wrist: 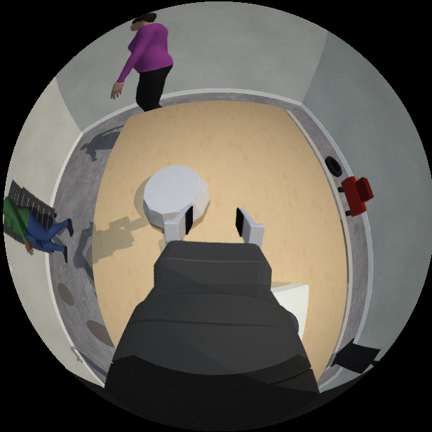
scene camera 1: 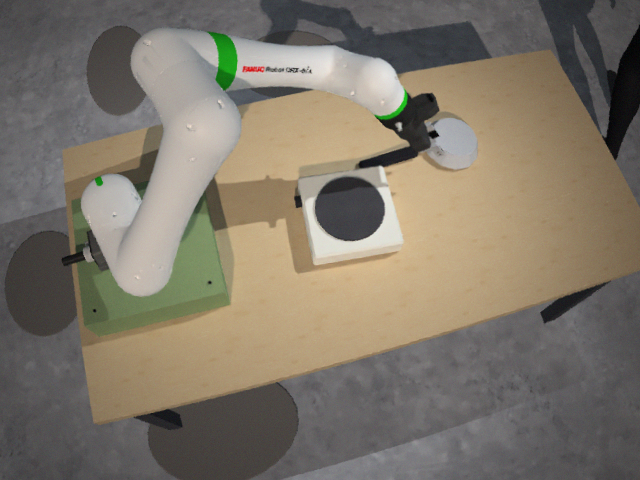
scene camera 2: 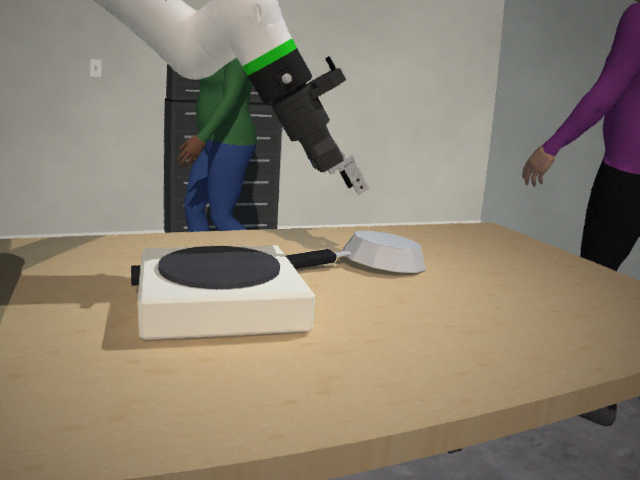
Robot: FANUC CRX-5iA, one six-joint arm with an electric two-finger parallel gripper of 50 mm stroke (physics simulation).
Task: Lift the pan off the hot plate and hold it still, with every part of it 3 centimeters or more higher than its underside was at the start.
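Places are measured from the arm's base along level axes (x ahead, y left, z up), in metres.
Pixels of known places: gripper, between the fingertips: (scene camera 1: 438,145) (scene camera 2: 358,188).
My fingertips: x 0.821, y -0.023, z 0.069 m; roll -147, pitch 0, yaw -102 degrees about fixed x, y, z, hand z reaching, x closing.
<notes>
Ahead of a thing's pixels: the offset from my fingertips to its top centre. "spot": to the spot under its first point. Level surfaces: height alone.
The grey pan @(dx +0.018, dy +0.081, dz -0.113 m) (scene camera 1: 457,142) (scene camera 2: 385,254) (wrist: 175,190) lies upside down on the table, off the hot plate, its flat bottom facing up. Its black handle @(dx -0.084, dy +0.084, dz -0.138 m) (scene camera 1: 388,157) (scene camera 2: 312,258) points back toward the hot plate's rear corner; whether they touch is unclear. The handle is hidden in the wrist view. The white hot plate @(dx -0.268, dy -0.051, dz -0.100 m) (scene camera 1: 357,251) (scene camera 2: 227,316) (wrist: 300,300) bears a bare dark round disc @(spot: dx -0.261, dy -0.055, dz -0.100 m) (scene camera 1: 350,208) (scene camera 2: 219,266). My gripper (scene camera 1: 435,142) (scene camera 2: 355,180) (wrist: 214,215) is open and empty, well above the table, near the pan's handle side in plan.
The wooden table @(dz -0.174 m) (scene camera 1: 439,289) (scene camera 2: 413,372) (wrist: 240,150) carries a green base block (scene camera 1: 180,304) under the arm. A small black knob @(dx -0.378, dy +0.026, dz -0.122 m) (scene camera 1: 297,201) (scene camera 2: 135,274) sticks out of the hot plate's side. Two people stand beyond the table, one in green (scene camera 2: 227,108), one in purple (scene camera 2: 610,103) (wrist: 152,47).
</notes>
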